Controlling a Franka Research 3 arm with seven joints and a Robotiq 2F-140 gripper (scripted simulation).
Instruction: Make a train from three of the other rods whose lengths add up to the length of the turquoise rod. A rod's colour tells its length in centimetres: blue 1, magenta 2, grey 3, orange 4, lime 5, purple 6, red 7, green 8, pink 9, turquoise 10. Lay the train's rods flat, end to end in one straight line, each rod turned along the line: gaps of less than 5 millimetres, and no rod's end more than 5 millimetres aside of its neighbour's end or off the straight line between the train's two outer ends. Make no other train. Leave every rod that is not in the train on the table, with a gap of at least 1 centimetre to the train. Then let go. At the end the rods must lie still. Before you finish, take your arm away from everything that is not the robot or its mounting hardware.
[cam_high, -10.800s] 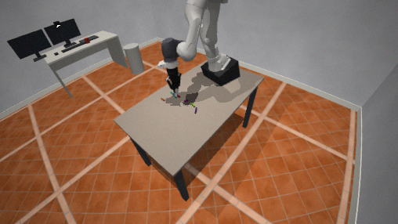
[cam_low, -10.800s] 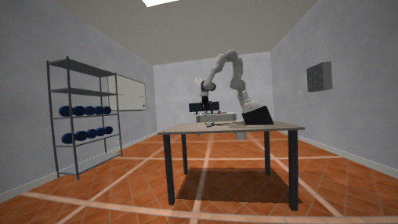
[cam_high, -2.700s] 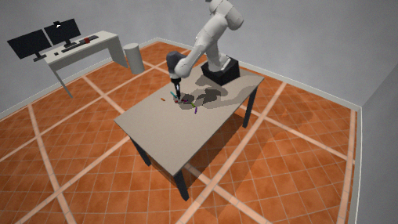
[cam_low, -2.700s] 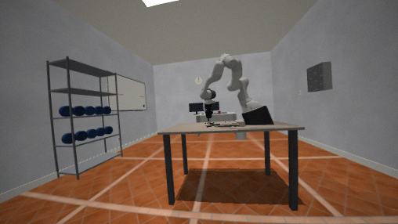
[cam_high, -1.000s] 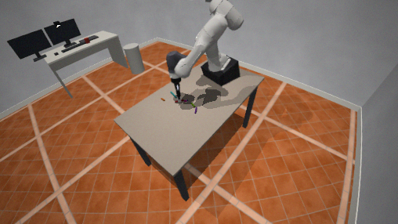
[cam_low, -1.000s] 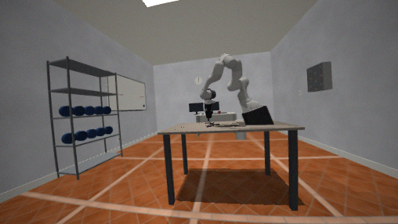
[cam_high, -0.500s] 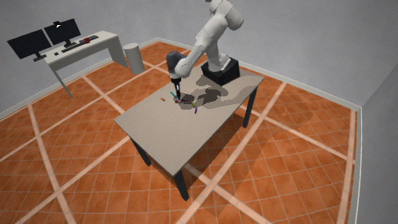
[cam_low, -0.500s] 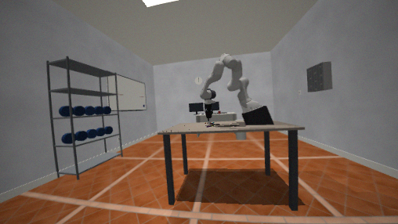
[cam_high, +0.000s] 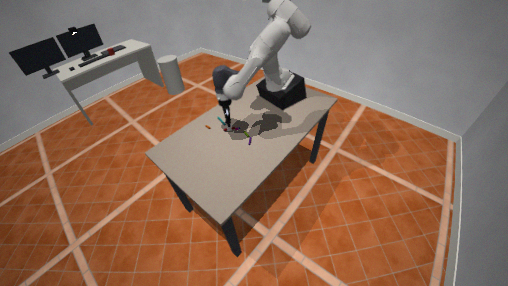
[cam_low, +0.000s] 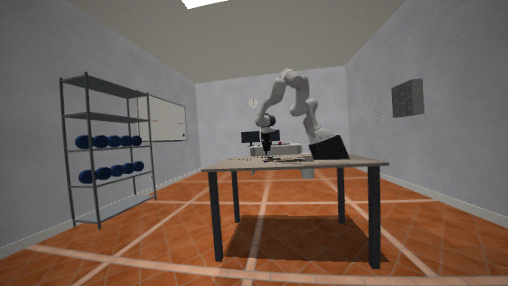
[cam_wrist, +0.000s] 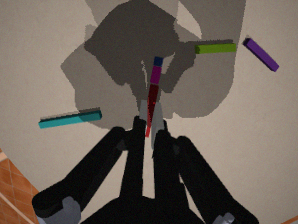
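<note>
My gripper is now 4 cm past the magenta rod, 4 cm above it and 2 cm to the right of it. Also, from my hand: small blue rod 6 cm behind, 4 cm below, 3 cm to the left; lime rod 10 cm to the left, 5 cm behind, 4 cm below; red rod 3 cm below.
</note>
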